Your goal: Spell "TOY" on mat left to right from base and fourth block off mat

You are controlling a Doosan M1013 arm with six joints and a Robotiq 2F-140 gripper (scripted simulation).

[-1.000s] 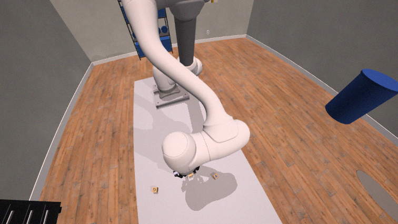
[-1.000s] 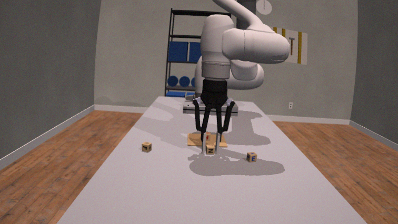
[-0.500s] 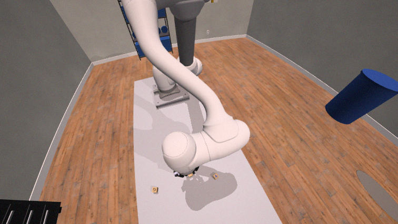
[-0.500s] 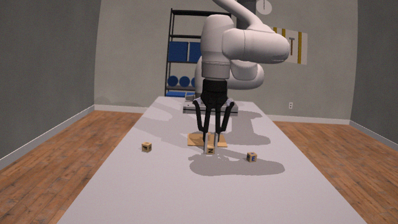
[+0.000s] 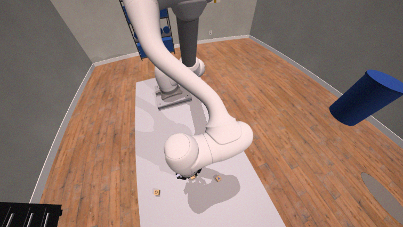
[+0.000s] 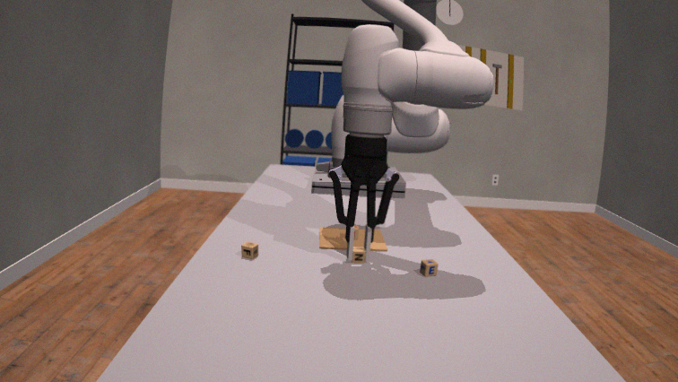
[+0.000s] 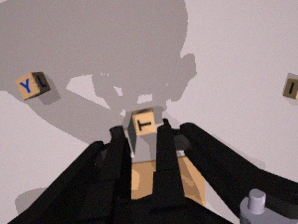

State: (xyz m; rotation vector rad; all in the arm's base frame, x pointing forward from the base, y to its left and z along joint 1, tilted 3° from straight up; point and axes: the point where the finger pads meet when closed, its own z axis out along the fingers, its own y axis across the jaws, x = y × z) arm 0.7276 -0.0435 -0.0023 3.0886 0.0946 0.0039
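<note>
The tan mat lies 13 cm behind my hand and 4 cm below it. Round my hand: T block (3 cm below).
</note>
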